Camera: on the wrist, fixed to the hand. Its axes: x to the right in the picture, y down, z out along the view.
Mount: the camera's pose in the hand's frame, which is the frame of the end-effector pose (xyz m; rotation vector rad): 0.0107 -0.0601 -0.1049 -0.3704 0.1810 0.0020
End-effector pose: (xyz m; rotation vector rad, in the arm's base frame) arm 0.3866 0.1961 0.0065 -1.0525 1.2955 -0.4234
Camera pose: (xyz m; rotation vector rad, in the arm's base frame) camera 0.3106 0.1167 0.0580 -1.3444 1.5754 -0.2867
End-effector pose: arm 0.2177 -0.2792 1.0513 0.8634 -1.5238 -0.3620
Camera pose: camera 0.3363 -0.2993 1.0354 0.5849 -1.2393 -0.5309
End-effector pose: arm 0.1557 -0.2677 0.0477 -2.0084 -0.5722 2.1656
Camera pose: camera 0.2482 -0.1894 0.0552 2.2321 0.9529 -1.8628
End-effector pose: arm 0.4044 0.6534 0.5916 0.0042 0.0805 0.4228
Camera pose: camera 0.4305 0.6016 0.4850 -0.3991 0.1794 0.4345
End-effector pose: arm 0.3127 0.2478 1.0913 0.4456 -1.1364 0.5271
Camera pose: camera 0.4289 0.2630 1.0596 0.0739 -1.0313 0.3401
